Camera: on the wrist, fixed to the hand. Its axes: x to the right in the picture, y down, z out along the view.
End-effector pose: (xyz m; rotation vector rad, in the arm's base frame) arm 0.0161 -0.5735 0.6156 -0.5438 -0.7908 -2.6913
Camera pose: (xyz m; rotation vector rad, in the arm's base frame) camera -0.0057 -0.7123 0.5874 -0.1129 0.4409 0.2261
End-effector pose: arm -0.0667 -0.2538 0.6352 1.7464 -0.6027 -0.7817
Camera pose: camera 0.0312 -0.2359 0.7383 -0.4748 -1.5211 1.7825
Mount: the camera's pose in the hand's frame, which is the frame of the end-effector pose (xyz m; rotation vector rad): 0.0296 0.0915 -0.1063 -0.0054 -0.6932 -3.0305
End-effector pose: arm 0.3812 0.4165 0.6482 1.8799 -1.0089 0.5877
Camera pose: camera 0.3220 0.4730 0.7659 1.3277 1.8205 -1.7321
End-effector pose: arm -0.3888 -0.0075 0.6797 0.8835 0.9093 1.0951
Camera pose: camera -0.5112 0.0554 0.7198 -0.6548 0.5587 -1.7122
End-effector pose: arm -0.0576 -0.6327 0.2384 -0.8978 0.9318 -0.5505
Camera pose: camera -0.1314 -0.6499 0.1167 1.3934 1.6328 1.8928
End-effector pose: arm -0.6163 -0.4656 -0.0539 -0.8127 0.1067 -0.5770
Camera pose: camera -0.5831 -0.5010 -0.1888 0.3261 1.5670 2.1091
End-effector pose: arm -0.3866 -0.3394 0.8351 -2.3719 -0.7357 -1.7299
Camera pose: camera -0.4310 -0.4492 0.9158 -0.2225 1.7967 -0.2507
